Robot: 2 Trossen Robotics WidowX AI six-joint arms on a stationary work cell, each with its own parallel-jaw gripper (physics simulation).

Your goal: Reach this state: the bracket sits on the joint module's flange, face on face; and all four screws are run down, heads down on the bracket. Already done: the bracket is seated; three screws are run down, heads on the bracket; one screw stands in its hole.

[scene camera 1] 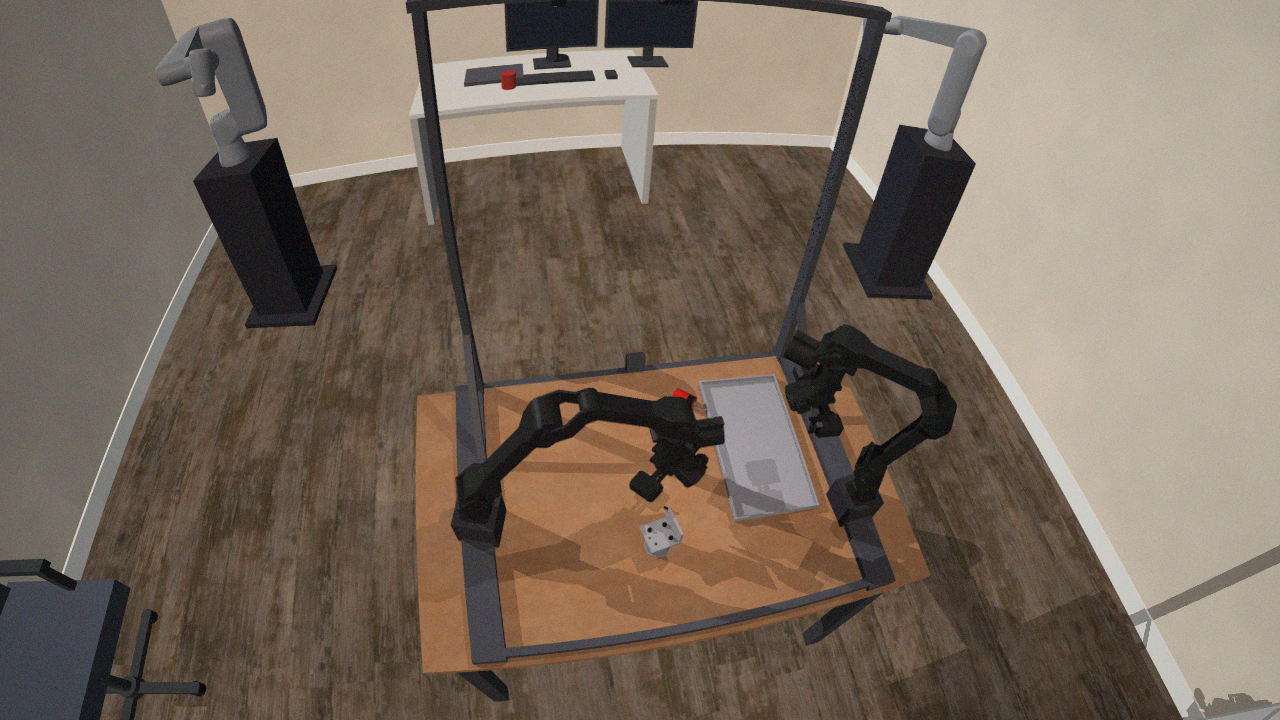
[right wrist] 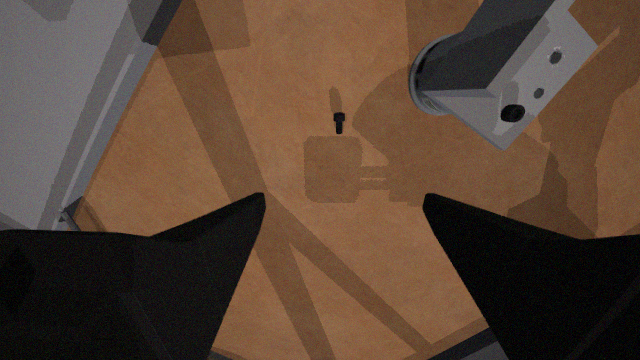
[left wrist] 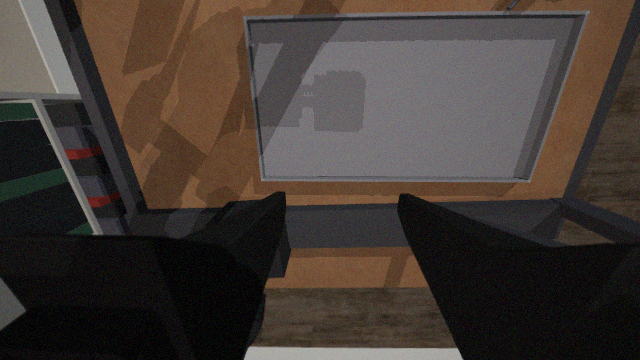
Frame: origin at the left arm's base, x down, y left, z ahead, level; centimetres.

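Seen in the pictures: left gripper, fingertip midpoint: (scene camera 1: 805, 422) (left wrist: 341, 200); right gripper, fingertip midpoint: (scene camera 1: 661, 483) (right wrist: 344, 200); left arm's base, origin of the base link: (scene camera 1: 860, 491); right arm's base, origin of the base link: (scene camera 1: 476, 509).
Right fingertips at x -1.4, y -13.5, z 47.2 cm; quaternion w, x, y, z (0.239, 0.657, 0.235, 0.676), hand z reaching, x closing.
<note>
Pixels of each thing's top centre, then the offset from my right fingertips to it. "spot": a spot on its surface instead.
- joint module, middle of its top: (right wrist: 508, 68) (scene camera 1: 660, 534) dz +3.0, dx +2.8, dy +11.4 cm
- screw head, surface spot: (right wrist: 513, 113) spot: dz +5.1, dx +2.3, dy +10.0 cm
- loose black screw, middle of its top: (right wrist: 339, 124) (scene camera 1: 667, 507) dz -1.6, dx +8.1, dy +2.7 cm
- grey tray, middle of its top: (left wrist: 402, 107) (scene camera 1: 757, 440) dz -29.0, dx +7.6, dy -10.4 cm
- red-handled tool, middle of its top: (scene camera 1: 691, 397) dz -15.4, dx +5.8, dy -25.8 cm
The light grey bracket (scene camera 1: 657, 531) (right wrist: 570, 37) sits on the joint module (scene camera 1: 657, 552) (right wrist: 425, 75), its upright plate toward the tray. Three dark screw heads show on it in the scene view; one screw head (right wrist: 513, 113) and two small dark openings show in the right wrist view. A loose black screw (scene camera 1: 665, 508) (right wrist: 339, 123) lies on the table beside the bracket. My right gripper (scene camera 1: 668, 483) (right wrist: 344, 200) is open and empty, above the table near the loose screw. My left gripper (scene camera 1: 812, 413) (left wrist: 341, 200) is open and empty, high beyond the tray's right side.
A grey tray (scene camera 1: 733, 517) (left wrist: 395, 180) (right wrist: 116, 127) lies right of the bracket in the scene view. A red-handled tool (scene camera 1: 682, 394) lies by the tray's far left corner, partly hidden by my right arm. Dark frame rails (scene camera 1: 483, 573) edge the table.
</note>
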